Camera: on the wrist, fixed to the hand. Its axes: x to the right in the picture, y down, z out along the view.
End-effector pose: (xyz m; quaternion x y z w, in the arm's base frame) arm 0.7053 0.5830 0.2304 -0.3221 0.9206 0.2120 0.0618
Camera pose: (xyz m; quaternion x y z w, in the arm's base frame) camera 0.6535 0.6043 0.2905 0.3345 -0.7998 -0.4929 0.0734
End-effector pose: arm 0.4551 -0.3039 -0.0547 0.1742 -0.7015 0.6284 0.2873
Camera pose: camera 0.4114 -0.2490 -0.0975 0.0547 -0.8596 0.3667 0.3517
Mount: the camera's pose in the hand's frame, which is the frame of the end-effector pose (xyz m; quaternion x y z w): 0.0136 0.0681 -0.0439 -0.3285 0.0292 -0.0043 0.9440
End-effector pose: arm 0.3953 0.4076 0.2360 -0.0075 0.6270 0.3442 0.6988
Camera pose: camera 0.3233 0.4466 0.2433 -0.2494 0.4992 0.5277 0.6404
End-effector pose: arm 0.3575 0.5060 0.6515 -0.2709 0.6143 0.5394 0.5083
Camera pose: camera 0.2783 0.4862 0.6611 -0.4411 0.4164 0.7009 0.3752
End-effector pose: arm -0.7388 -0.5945 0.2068 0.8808 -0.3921 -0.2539 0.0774
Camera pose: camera -0.7532 -0.6535 0.2621 0.8152 -0.2807 -0.3431 0.3728
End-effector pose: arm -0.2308 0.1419 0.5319 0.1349 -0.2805 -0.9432 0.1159
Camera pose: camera -0.2198 0.0605 0.5321 0.1180 0.0490 -0.9792 0.1579
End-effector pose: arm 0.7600 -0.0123 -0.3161 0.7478 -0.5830 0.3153 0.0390
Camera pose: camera 0.6819 -0.0267 -0.2951 0.6864 -0.6496 0.1278 0.3009
